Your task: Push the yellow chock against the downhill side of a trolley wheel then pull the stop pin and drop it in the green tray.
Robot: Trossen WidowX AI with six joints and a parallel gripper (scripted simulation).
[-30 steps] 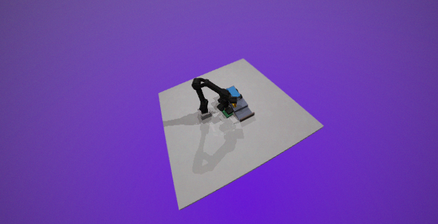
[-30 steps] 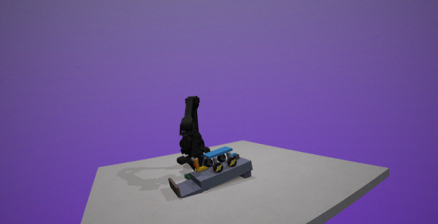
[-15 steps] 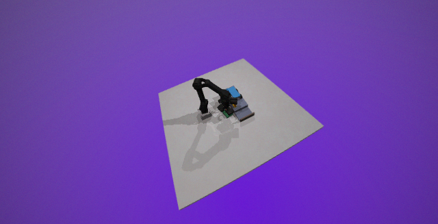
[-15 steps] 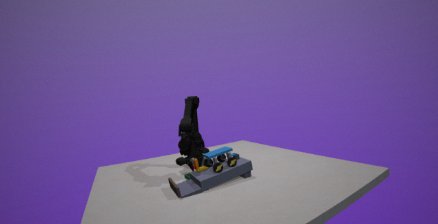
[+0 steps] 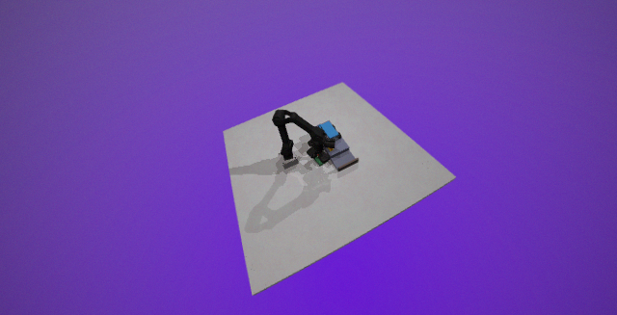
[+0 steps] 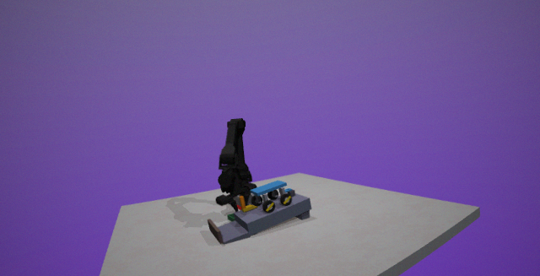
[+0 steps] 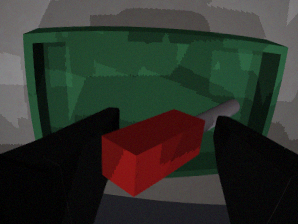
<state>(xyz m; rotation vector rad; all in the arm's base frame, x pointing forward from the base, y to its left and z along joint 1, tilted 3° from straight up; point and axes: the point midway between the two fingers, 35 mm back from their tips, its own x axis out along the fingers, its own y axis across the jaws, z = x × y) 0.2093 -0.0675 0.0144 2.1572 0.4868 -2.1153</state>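
Now: the red-headed stop pin 1 cm to the left of my gripper tip. From my gripper tip the other things lie so: blue trolley 12 cm ahead, 11 cm to the left, 8 cm above; yellow chock 9 cm ahead, 5 cm above, 1 cm to the left; brown lip 16 cm ahead, 14 cm to the right.
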